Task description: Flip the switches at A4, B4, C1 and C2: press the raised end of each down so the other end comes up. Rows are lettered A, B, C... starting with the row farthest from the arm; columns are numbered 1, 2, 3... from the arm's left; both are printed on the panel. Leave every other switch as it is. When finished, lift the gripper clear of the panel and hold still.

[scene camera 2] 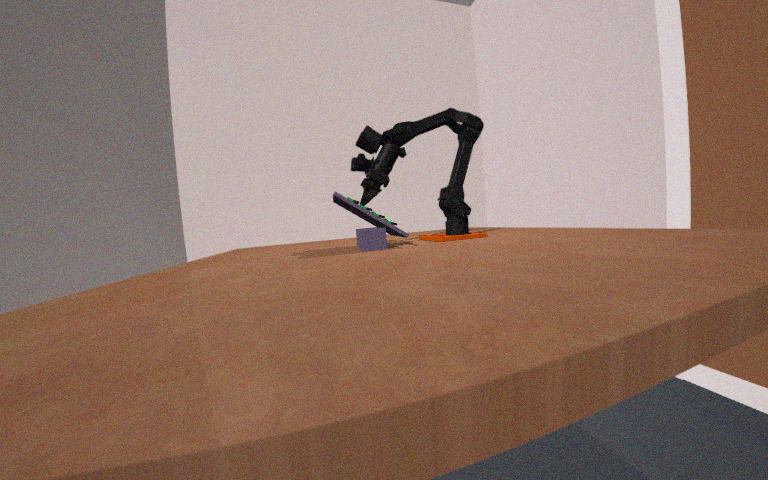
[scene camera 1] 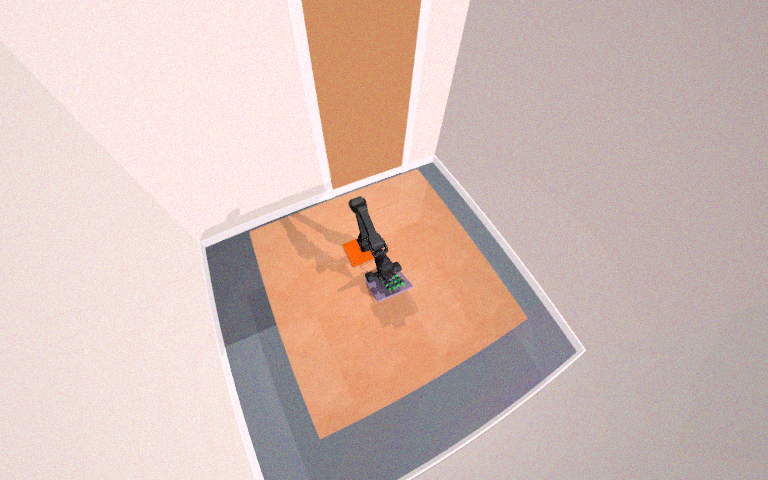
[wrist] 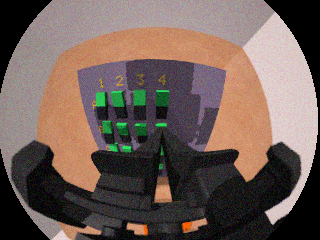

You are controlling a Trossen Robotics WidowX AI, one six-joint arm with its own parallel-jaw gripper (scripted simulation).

Labels:
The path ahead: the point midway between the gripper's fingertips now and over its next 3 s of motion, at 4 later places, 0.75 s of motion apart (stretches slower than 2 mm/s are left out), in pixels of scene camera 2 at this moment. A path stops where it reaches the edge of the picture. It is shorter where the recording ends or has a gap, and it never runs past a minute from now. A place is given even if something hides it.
The gripper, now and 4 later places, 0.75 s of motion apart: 360,207; 360,207; 380,192; 385,208; 382,214

